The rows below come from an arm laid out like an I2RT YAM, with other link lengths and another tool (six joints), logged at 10 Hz.
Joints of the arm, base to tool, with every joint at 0 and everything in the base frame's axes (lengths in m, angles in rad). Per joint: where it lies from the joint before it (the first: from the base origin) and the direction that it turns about. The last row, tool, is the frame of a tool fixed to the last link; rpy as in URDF.
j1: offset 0 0 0.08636 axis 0 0 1
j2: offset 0.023 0.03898 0.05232 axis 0 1 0
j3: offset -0.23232 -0.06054 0 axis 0 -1 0
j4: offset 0.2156 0.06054 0.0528 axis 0 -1 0
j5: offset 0.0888 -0.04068 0.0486 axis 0 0 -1
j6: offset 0.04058 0 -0.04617 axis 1 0 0
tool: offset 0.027 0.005 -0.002 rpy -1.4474 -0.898 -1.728
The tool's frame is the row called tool.
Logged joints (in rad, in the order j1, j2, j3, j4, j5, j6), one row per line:
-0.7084, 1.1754, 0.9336, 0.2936, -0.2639, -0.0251
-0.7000, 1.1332, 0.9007, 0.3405, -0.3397, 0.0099
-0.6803, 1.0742, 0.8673, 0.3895, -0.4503, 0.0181
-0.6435, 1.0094, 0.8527, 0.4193, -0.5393, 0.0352
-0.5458, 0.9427, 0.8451, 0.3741, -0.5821, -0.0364
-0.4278, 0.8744, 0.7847, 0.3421, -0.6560, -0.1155
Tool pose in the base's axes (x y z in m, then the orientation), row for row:
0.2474, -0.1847, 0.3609, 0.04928, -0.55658, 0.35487, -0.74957
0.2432, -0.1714, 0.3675, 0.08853, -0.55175, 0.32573, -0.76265
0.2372, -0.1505, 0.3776, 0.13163, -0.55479, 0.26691, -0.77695
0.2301, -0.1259, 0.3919, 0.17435, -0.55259, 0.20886, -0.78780
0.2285, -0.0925, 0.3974, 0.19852, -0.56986, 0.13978, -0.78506
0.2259, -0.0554, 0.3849, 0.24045, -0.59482, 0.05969, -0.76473
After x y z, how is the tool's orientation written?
As a quaternion, w x y z.
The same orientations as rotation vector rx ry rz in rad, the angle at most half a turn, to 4 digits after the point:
-1.6957, 1.0812, -2.2837
-1.6420, 0.9694, -2.2696
-1.6104, 0.7748, -2.2553
-1.5663, 0.5920, -2.2330
-1.5942, 0.3910, -2.1963
-1.6276, 0.1633, -2.0925

